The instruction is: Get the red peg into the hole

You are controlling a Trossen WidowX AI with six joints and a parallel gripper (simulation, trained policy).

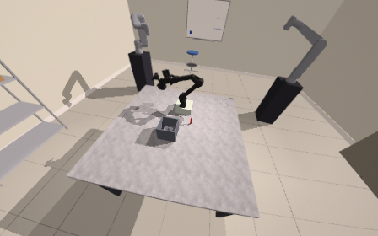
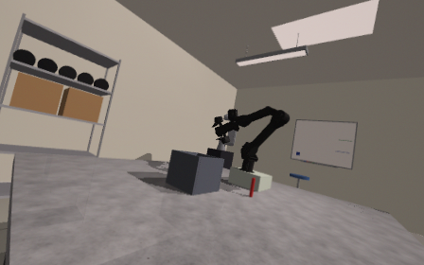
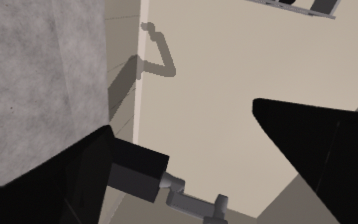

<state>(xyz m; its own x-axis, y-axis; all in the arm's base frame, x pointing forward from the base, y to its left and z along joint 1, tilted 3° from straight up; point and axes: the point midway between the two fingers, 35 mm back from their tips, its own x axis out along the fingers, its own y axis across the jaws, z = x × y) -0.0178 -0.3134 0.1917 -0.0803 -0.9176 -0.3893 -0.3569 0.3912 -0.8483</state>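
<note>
My gripper tip is 18 cm short of the red peg, 48 cm to the right of it and 23 cm above it.
</note>
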